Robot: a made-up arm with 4 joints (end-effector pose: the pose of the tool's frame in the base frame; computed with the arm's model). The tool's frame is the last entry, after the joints. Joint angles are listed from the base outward.
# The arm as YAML. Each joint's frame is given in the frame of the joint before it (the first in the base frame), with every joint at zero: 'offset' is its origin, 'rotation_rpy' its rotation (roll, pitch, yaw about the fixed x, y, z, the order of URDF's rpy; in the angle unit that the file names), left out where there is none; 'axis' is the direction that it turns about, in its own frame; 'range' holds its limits. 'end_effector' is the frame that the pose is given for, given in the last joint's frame.
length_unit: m
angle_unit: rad
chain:
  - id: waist
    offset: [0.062, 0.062, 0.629]
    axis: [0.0, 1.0, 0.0]
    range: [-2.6, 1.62]
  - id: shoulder
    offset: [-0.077, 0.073, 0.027]
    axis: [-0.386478, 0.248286, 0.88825]
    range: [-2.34, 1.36]
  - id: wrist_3
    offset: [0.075, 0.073, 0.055]
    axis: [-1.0, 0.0, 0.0]
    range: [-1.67, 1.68]
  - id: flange
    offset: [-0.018, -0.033, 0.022]
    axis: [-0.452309, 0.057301, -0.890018]
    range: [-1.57, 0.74]
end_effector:
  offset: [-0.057, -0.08, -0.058]
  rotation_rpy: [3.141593, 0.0, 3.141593]
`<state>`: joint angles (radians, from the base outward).
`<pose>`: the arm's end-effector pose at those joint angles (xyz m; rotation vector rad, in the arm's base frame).
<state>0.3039 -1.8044 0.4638 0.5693</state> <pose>-0.0429 0.1642 0.7511 -2.4399 -1.3033 0.1454</pose>
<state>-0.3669 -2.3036 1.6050 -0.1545</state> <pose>-0.1762 0.1195 0.7054 -1.8477 -1.7417 -0.3365</pose>
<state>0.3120 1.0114 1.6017 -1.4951</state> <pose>0.0847 0.2501 0.7248 1.8448 -0.6791 1.0451</pose>
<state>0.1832 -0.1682 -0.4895 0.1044</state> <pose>-0.0211 0.1287 0.6457 -0.4053 -2.8907 -0.7254</pose>
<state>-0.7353 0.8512 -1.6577 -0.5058</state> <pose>-0.0058 0.2344 0.4801 -1.6066 2.0072 1.7275</pose>
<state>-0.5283 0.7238 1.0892 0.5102</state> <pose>-0.1036 0.1676 0.7088 0.1304 1.5528 -1.6514</pose>
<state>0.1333 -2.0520 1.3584 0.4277</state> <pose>-0.0683 0.1464 0.8045 -1.9769 -1.0740 0.5775</pose>
